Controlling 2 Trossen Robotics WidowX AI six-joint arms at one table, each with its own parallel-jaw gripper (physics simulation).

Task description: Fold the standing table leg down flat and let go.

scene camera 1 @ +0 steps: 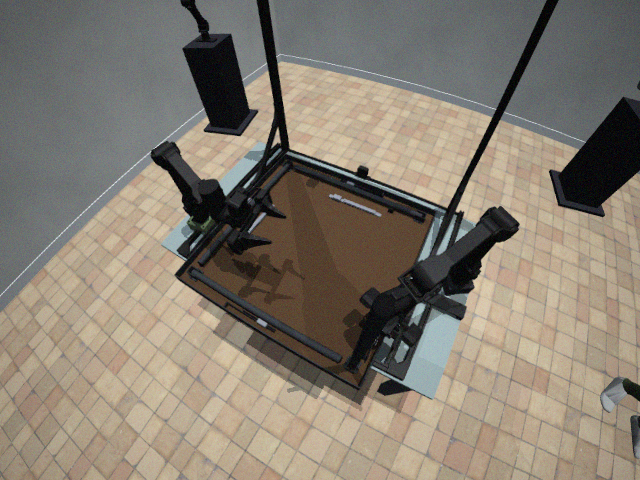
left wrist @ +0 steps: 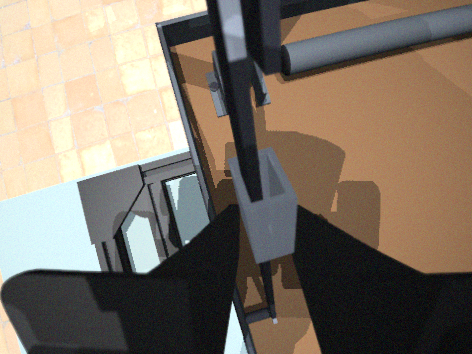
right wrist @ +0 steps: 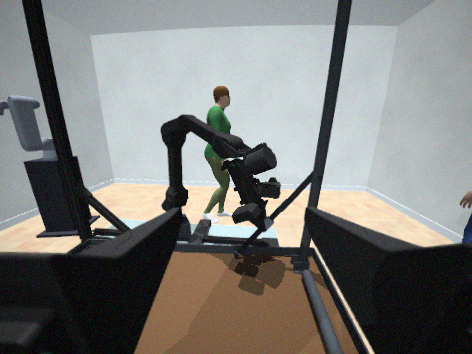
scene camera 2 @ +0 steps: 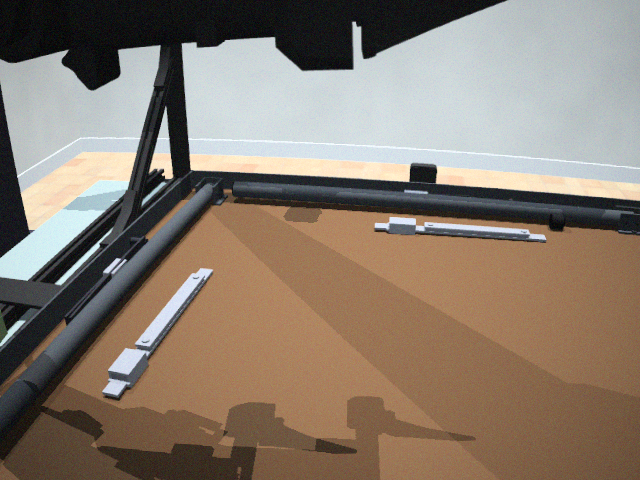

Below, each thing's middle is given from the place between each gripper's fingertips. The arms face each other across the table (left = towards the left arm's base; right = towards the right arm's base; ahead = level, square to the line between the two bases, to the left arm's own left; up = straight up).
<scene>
Right now the grey sleeve (left wrist: 270, 224) is 31 cm to the left of my right hand, 20 cm below it and 13 cm ahead of it.
My left gripper is now 2 cm below the grey sleeve.
</scene>
